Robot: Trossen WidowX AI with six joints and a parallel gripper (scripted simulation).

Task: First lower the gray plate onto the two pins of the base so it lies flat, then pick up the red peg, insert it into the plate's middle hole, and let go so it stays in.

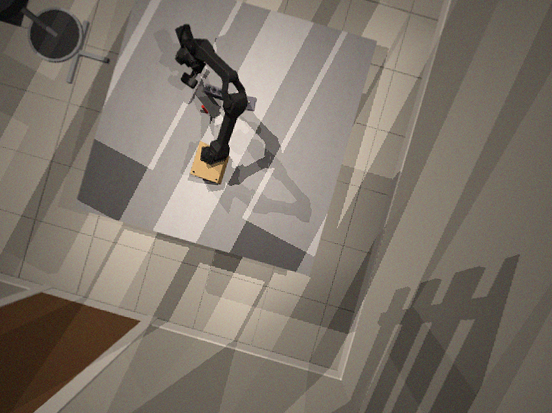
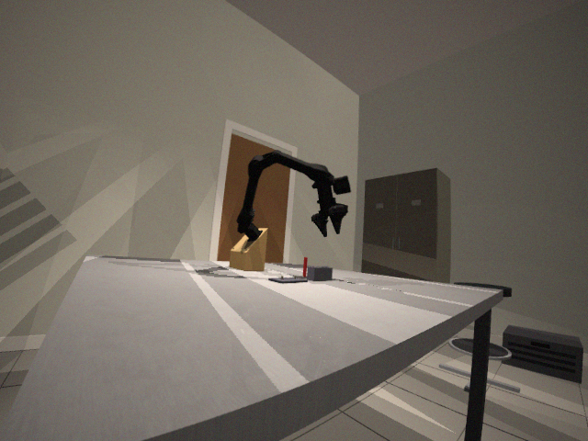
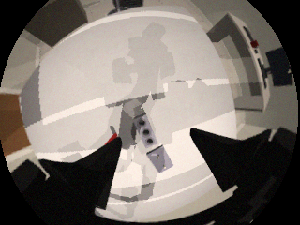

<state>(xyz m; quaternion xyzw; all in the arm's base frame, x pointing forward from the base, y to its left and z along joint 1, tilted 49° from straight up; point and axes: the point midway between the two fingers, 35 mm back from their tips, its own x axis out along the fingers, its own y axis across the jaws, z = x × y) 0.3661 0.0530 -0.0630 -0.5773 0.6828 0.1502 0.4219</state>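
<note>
My gripper tip is now 2 cm past the gray plate, 3 cm to the left of it and 14 cm above it. The rest, counted from my gripper tip: red peg 12 cm behind, 13 cm below.
</note>
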